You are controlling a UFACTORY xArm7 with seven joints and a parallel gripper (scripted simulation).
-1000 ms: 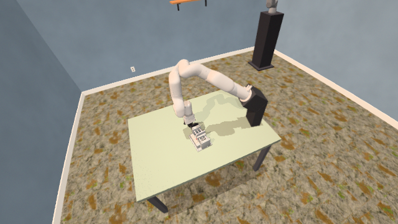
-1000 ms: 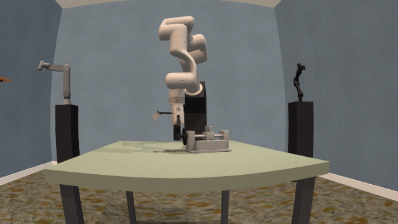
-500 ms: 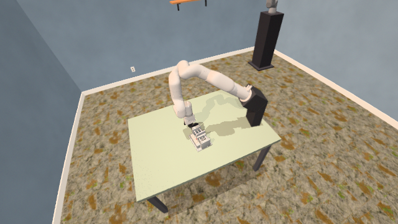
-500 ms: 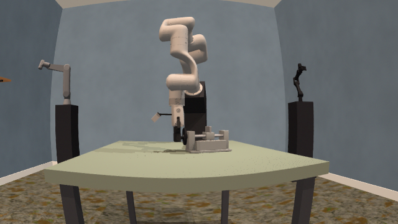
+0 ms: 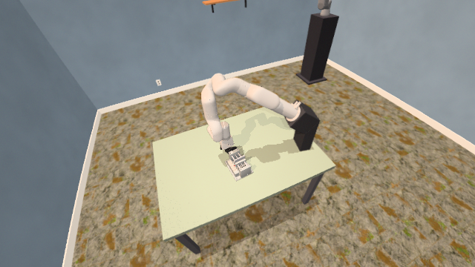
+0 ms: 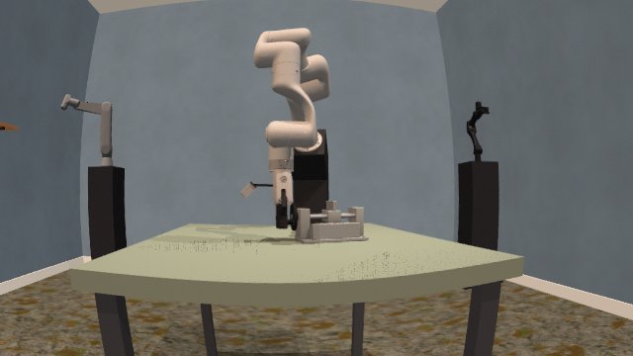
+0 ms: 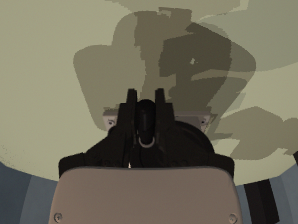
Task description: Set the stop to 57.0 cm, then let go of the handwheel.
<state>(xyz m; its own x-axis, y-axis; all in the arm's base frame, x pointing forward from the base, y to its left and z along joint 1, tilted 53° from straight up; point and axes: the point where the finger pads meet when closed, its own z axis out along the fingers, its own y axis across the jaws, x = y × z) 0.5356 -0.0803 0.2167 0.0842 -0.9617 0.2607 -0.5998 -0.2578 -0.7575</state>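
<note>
Right now the black handwheel is 2 cm to the left of my hand and 1 cm behind it. Also, from my hand: grey stop block (16 cm to the left, 4 cm behind, 3 cm above).
</note>
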